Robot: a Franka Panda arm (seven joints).
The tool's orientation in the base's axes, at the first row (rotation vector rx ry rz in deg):
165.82, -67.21, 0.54
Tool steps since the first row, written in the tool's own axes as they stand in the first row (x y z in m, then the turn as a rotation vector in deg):
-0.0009, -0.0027, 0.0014, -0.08, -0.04, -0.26
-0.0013, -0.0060, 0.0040, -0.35, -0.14, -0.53
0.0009, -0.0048, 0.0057, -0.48, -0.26, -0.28
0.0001, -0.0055, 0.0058, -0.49, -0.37, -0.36
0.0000, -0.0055, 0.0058, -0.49, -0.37, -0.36
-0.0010, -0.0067, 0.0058, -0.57, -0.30, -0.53
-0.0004, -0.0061, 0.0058, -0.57, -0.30, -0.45
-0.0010, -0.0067, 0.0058, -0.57, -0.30, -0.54
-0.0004, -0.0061, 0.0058, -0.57, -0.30, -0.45
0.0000, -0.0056, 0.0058, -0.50, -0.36, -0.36
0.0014, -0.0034, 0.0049, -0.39, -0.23, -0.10
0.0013, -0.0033, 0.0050, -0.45, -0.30, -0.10
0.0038, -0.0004, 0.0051, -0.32, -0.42, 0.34
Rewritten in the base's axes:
0.0012, 0.0025, -0.0015, -0.03, 0.09, 0.26
0.0032, 0.0051, -0.0041, -0.15, 0.35, 0.52
0.0040, 0.0027, -0.0058, -0.16, 0.53, 0.27
0.0039, 0.0038, -0.0059, -0.09, 0.61, 0.35
0.0038, 0.0038, -0.0059, -0.09, 0.61, 0.35
0.0039, 0.0054, -0.0059, -0.20, 0.62, 0.52
0.0040, 0.0045, -0.0059, -0.20, 0.62, 0.44
0.0039, 0.0054, -0.0059, -0.20, 0.62, 0.53
0.0040, 0.0045, -0.0059, -0.20, 0.62, 0.44
0.0039, 0.0039, -0.0059, -0.11, 0.61, 0.35
0.0034, 0.0014, -0.0049, -0.12, 0.44, 0.09
0.0032, 0.0014, -0.0050, -0.11, 0.53, 0.09
0.0030, -0.0025, -0.0051, 0.06, 0.52, -0.35

